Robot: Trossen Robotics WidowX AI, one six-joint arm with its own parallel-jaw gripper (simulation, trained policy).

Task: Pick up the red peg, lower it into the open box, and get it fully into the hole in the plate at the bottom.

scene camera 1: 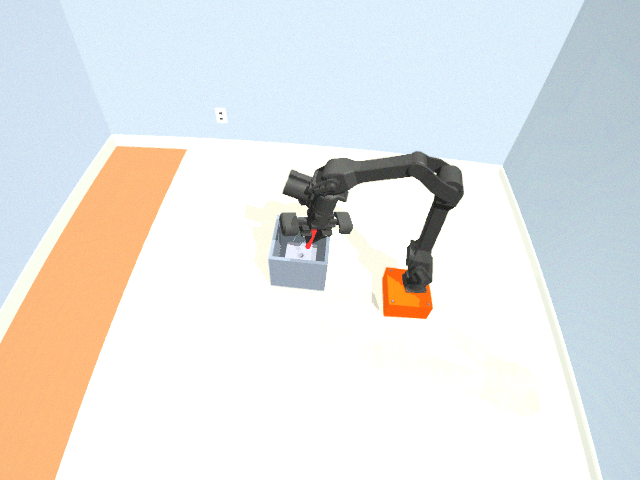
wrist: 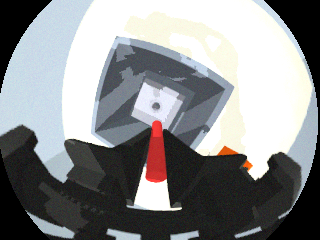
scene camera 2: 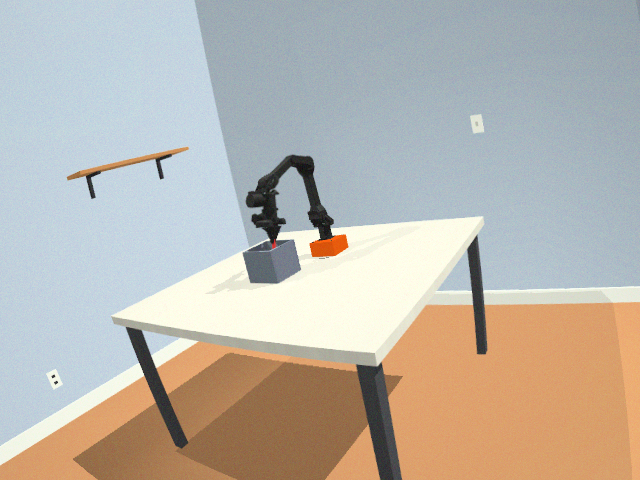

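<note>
In scene camera 1 you'd find my gripper [scene camera 1: 309, 241] and a grey box [scene camera 1: 283, 272]. The wrist view gives me a red peg [wrist: 156, 171], and it's got the box [wrist: 129, 61] and my gripper [wrist: 157, 131] too. Scene camera 2 also shows the box [scene camera 2: 263, 264].
</note>
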